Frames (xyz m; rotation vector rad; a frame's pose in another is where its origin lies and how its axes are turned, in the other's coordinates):
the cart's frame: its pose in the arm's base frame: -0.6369 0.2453 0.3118 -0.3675 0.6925 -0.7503
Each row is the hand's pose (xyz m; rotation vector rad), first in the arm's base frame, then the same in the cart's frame.
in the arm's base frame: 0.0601 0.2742 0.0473 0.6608 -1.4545 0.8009
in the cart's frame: 0.4632 0.5071 0.2914 1.3418 -2.0307 1.4541
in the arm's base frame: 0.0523 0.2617 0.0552 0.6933 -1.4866 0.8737
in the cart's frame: 0.4647 0.4904 0.2909 1.3638 -2.0670 1.5319
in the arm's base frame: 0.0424 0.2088 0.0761 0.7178 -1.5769 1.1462
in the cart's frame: 0.4887 0.4382 0.2957 -1.3188 2.2082 -1.7938
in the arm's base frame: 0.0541 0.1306 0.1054 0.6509 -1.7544 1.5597
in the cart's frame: 0.5389 0.3748 0.3199 -0.8973 1.9955 -1.6973
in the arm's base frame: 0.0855 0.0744 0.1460 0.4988 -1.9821 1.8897
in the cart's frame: 0.5784 0.3303 0.3673 -0.5502 1.8478 -1.4812
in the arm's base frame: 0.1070 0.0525 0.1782 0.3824 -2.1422 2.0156
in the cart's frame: 0.5916 0.3087 0.4039 -0.3977 1.7934 -1.3185
